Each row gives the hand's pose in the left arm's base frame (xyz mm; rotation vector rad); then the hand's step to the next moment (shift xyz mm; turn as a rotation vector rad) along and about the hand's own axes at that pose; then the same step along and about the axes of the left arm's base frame.
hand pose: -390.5 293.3 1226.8 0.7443 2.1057 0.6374
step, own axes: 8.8 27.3 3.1 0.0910 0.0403 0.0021
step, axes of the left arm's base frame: 5.9 25.8 11.6 -0.0331 0.0914 -0.0217
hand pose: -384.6 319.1 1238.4 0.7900 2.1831 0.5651
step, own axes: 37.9 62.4 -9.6 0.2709 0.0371 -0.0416
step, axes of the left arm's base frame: -5.3 69.1 25.0 -0.1648 0.2057 -0.0839
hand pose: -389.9 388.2 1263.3 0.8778 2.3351 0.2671
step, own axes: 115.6 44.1 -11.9 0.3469 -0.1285 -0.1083
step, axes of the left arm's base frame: -51.8 109.1 -29.5 -0.3374 0.1315 -0.1320
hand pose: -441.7 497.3 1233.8 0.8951 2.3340 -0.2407
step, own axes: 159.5 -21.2 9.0 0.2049 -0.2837 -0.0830
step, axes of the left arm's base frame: -101.7 67.2 -105.4 -0.3447 -0.0719 -0.0731
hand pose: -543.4 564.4 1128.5 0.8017 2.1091 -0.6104
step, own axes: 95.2 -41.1 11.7 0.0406 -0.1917 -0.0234
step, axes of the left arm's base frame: -70.5 -3.7 -76.8 -0.1683 -0.1026 0.0101
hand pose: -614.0 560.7 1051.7 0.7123 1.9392 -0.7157
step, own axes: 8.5 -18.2 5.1 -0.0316 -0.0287 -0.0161
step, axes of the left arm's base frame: -13.8 -14.2 -6.2 -0.0167 -0.0133 0.0403
